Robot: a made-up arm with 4 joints.
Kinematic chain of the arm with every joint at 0, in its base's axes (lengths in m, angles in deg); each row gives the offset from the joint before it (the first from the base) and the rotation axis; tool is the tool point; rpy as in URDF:
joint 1: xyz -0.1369 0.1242 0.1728 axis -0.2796 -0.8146 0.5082
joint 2: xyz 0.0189 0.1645 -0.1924 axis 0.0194 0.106 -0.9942
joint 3: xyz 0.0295 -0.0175 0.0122 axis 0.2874 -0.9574 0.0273
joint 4: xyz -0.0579 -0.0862 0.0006 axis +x
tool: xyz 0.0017 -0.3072 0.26 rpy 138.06 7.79 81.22
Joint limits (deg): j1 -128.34..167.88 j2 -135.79..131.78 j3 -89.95..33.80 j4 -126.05..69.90
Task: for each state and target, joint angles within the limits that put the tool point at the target. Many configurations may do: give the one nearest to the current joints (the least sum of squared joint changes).
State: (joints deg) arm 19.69 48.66 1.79 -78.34
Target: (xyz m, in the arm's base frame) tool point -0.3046 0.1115 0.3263
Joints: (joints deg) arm 31.82 27.13 1.53 -36.41
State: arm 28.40 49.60 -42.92 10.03
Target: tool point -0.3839 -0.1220 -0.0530
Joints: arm 44.67 62.34 -29.61 37.14
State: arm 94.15 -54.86 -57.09 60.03
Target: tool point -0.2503 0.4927 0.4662
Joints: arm 138.11 -63.50 -25.34 60.62
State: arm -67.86 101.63 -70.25 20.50
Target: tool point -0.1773 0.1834 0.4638
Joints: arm -36.77 117.01 -25.43 -27.74
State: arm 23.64 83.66 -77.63 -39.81
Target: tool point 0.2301 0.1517 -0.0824
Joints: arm -14.68 39.13 -89.95 -73.19
